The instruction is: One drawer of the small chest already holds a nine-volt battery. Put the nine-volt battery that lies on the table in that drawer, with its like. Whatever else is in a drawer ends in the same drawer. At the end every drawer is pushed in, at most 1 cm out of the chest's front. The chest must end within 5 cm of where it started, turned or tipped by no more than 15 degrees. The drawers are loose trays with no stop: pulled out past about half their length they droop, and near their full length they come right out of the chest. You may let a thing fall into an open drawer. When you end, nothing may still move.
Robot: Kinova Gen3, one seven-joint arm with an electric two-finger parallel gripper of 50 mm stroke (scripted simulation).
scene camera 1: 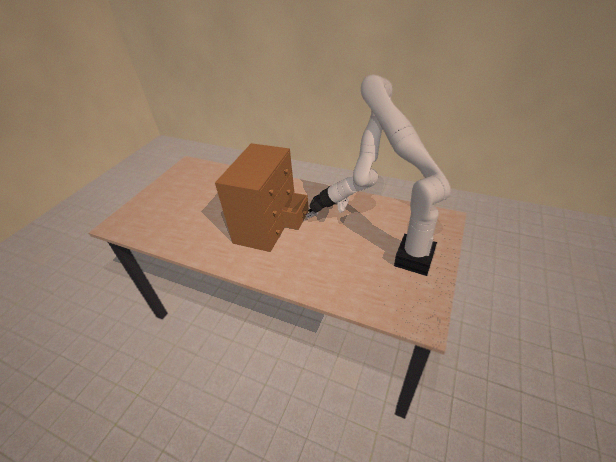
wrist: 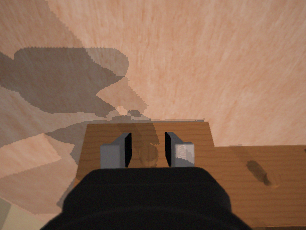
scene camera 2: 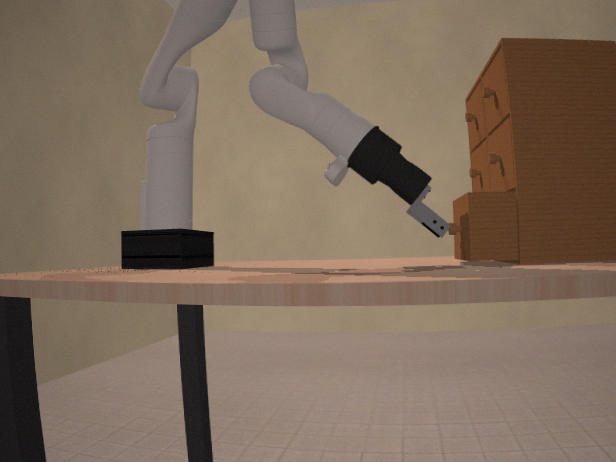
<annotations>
A drawer shows in scene camera 1 (296, 208), in the wrist view and in scene camera 2. The same spot on the drawer: (wrist: 148, 139) is (scene camera 2: 461, 245).
</annotations>
